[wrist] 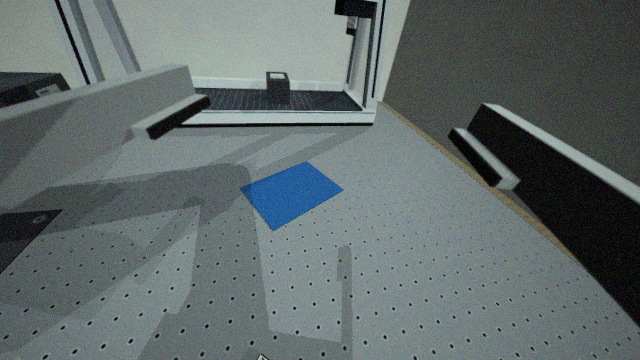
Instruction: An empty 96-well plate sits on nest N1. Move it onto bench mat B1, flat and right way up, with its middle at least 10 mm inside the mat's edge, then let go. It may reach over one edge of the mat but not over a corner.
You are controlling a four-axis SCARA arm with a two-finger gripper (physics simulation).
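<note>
The bench mat B1 is a blue rectangle lying flat on the perforated bench, near the middle of the wrist view, with nothing on it. My gripper is wide open and empty, one finger at the left and one at the right of the view, high above the bench. The 96-well plate and nest N1 do not show in recognisable form. A small pale corner, cut off by the bottom edge of the view, is too little to identify.
A white-framed bay with a dark ribbed floor holds a small dark block at the back. A dark base plate lies at the left, and a dark box stands behind it. The bench's tan edge runs down the right.
</note>
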